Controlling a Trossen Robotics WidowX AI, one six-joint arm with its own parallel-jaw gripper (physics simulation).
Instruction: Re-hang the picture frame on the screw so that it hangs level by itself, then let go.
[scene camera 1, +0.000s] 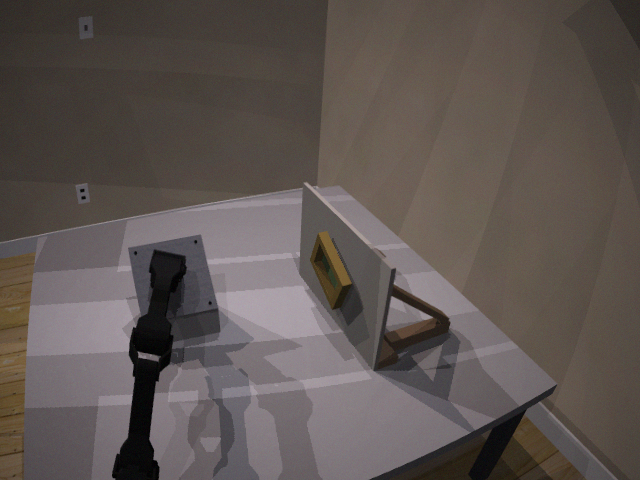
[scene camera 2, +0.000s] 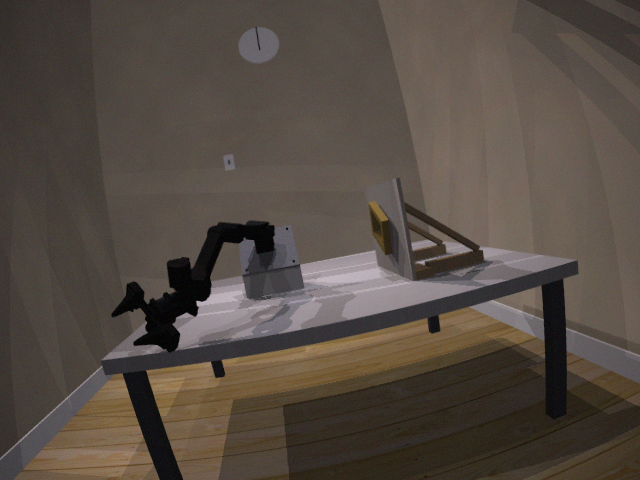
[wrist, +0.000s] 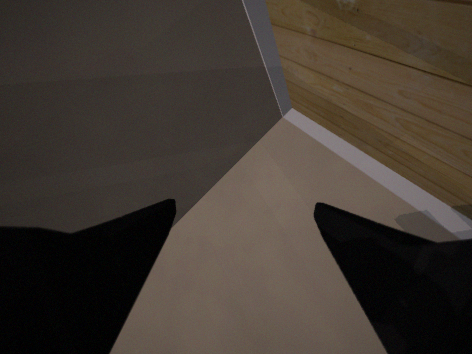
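Pixels of known places: gripper, between the fingertips: (scene camera 2: 122, 329) (wrist: 245, 207); arm's base, origin of its link: (scene camera 1: 167, 272) (scene camera 2: 264, 246).
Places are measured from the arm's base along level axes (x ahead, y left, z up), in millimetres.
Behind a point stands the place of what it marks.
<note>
The picture frame (scene camera 1: 342, 295) @(z -27, x 400, y -215 mm) (scene camera 2: 386, 238) @(z -38, x 398, y -210 mm), gold with a dark green picture, is on the front face of the upright grey board (scene camera 1: 361, 273) @(z 62, x 420, y -258 mm) (scene camera 2: 397, 260) @(z -115, x 420, y -223 mm). It is tilted, its near side lower than its far side. The screw does not show; whether the frame hangs on it cannot be seen. My gripper (scene camera 2: 124, 328) @(z -81, x -339, y -726 mm) (wrist: 245, 207) @(z -81, x -339, y -726 mm) is open and empty, well away from the frame, beyond the table's near left end in the second scene view. It is outside the first scene view. In the wrist view the fingers stand wide apart, and the picture frame does not show.
The board stands on the table (scene camera 1: 258, 217) @(z -165, x 428, y 486 mm) (scene camera 2: 516, 268) @(z -165, x 688, y -550 mm), braced behind by wooden supports (scene camera 1: 413, 333) @(z -127, x 565, y -325 mm) (scene camera 2: 454, 262) @(z -145, x 581, y -330 mm). The arm's grey mounting block (scene camera 1: 201, 268) @(z -5, x 93, y -7 mm) (scene camera 2: 289, 258) @(z -56, x 80, y -64 mm) stands left of the board. The wrist view shows the walls and the wooden floor (wrist: 390, 75).
</note>
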